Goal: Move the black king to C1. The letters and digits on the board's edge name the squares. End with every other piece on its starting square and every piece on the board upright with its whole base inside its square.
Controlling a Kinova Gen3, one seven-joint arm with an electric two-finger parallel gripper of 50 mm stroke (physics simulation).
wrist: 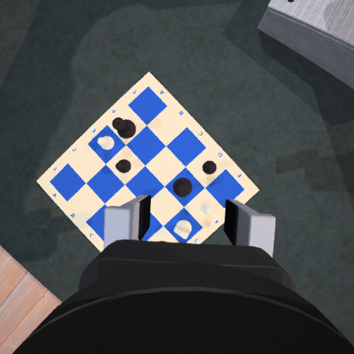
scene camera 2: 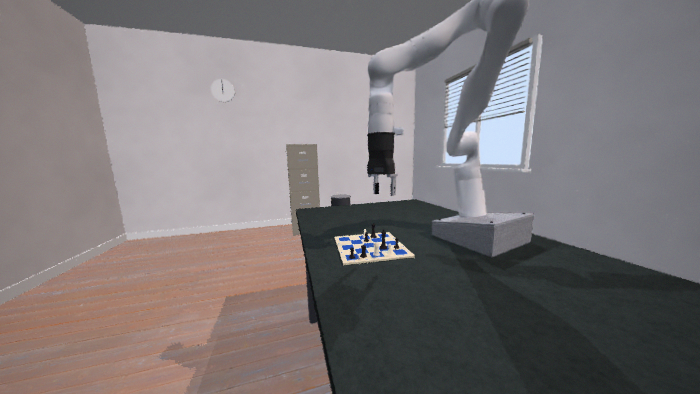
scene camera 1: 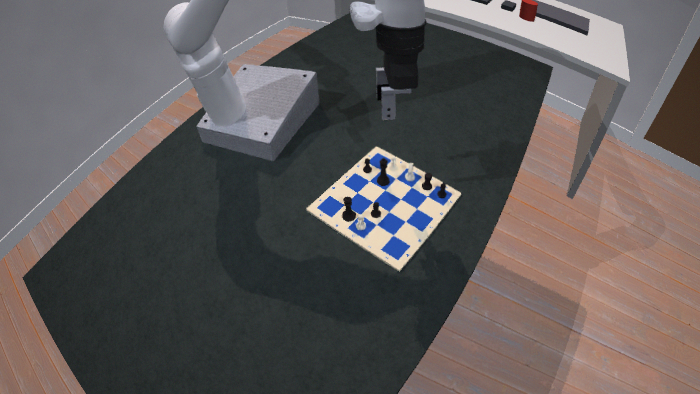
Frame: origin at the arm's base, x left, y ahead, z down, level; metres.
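Seen in the pictures: gripper, fingertip midpoint: (scene camera 2: 384, 194) (scene camera 1: 385, 108); arm's base, origin of the base link: (scene camera 2: 472, 215) (scene camera 1: 228, 112).
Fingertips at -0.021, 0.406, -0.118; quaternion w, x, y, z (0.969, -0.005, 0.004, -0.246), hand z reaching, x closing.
Offsets run from my fingertips to a thing's middle, as dx, dy, dz. "spot": to the spot under its first point.
The black king @[-0.006, -0.001, +0.148] (scene camera 1: 383, 173) (scene camera 2: 384, 241) (wrist: 182, 187) stands upright on D4 of the blue and cream board (scene camera 1: 398, 266) (scene camera 2: 411, 256) (wrist: 149, 76). Square C1 @[spot: -0.072, +0.097, +0.180] (scene camera 1: 419, 220) (wrist: 97, 222) holds no piece; a finger covers part of it in the wrist view. My gripper (scene camera 1: 384, 107) (scene camera 2: 385, 191) (wrist: 187, 213) is open and empty, high above the board's level, with its fingertips well over the pieces. In the wrist view, the king shows between and slightly beyond the fingers.
Upright around the king are a black pawn @[+0.011, -0.042, +0.164] (scene camera 1: 367, 166) (wrist: 209, 167) on D5, white pieces on E4 @[+0.036, +0.005, +0.164] (scene camera 1: 393, 164) and E3 @[+0.023, +0.045, +0.160] (scene camera 1: 410, 172), and black pieces on E2 @[+0.014, +0.085, +0.163] (scene camera 1: 427, 181) and E1 @[+0.005, +0.120, +0.164] (scene camera 1: 442, 190). Others stand on A4 @[-0.111, -0.029, +0.153] (scene camera 1: 348, 210), A3 @[-0.124, +0.001, +0.164] (scene camera 1: 361, 223) and B3 @[-0.088, +0.016, +0.164] (scene camera 1: 376, 210).
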